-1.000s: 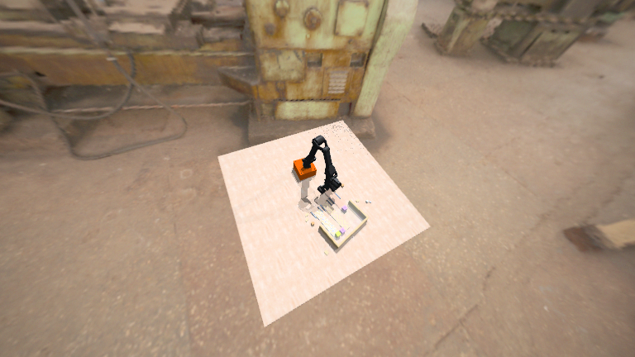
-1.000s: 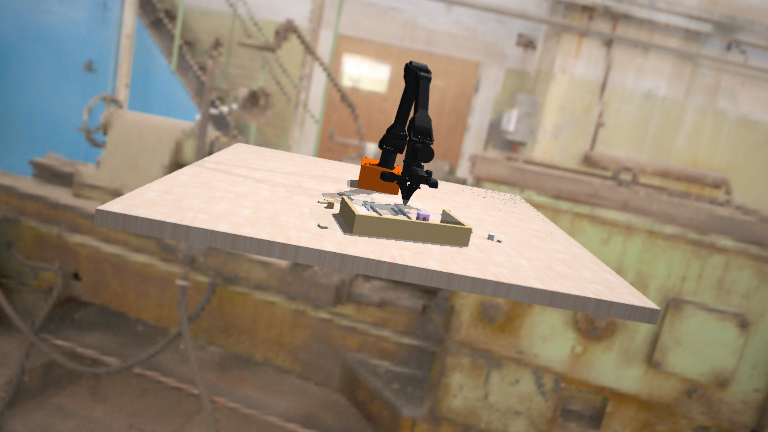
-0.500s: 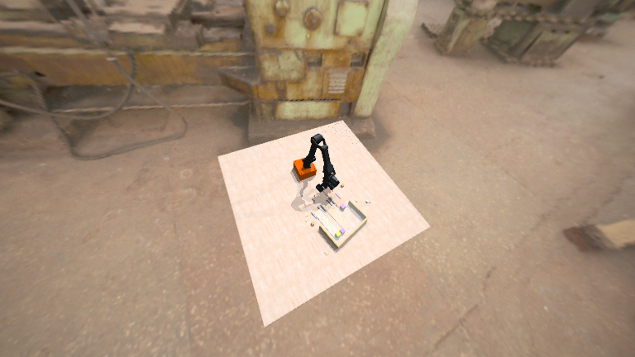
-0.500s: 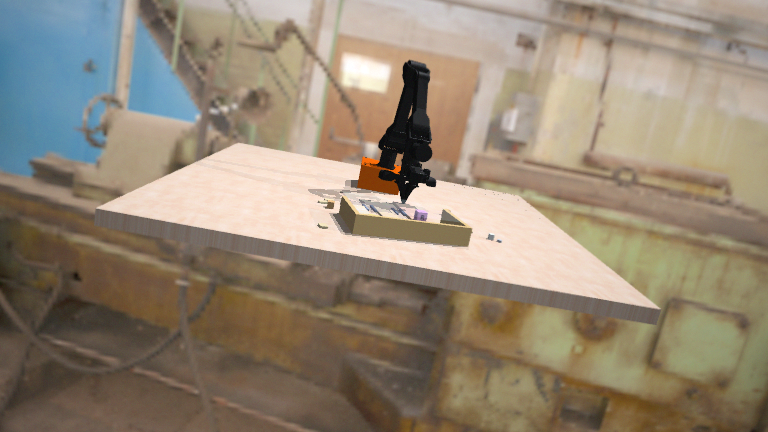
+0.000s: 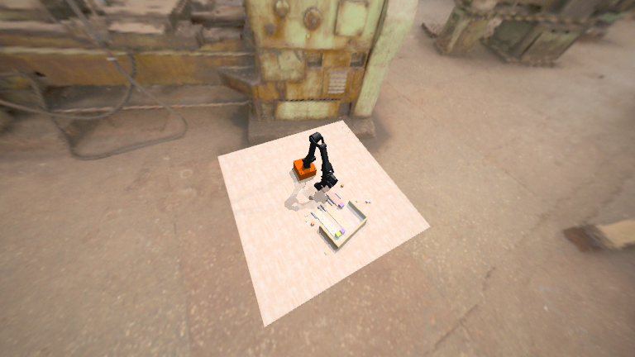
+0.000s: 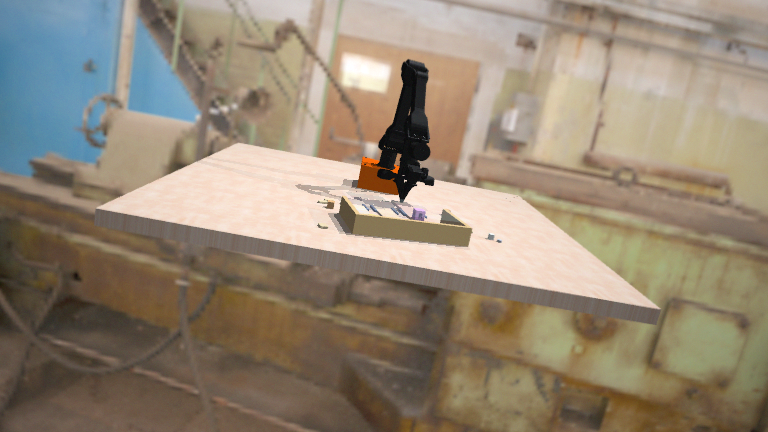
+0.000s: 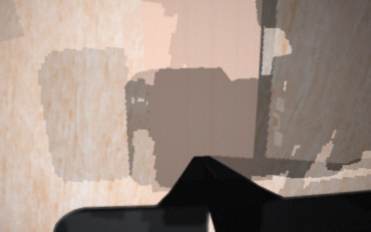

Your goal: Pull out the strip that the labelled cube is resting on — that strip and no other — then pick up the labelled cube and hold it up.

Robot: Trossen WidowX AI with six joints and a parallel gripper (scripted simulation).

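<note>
My gripper tip is 90 mm short of the plain wooden strip and 40 mm to the right of it.
</note>
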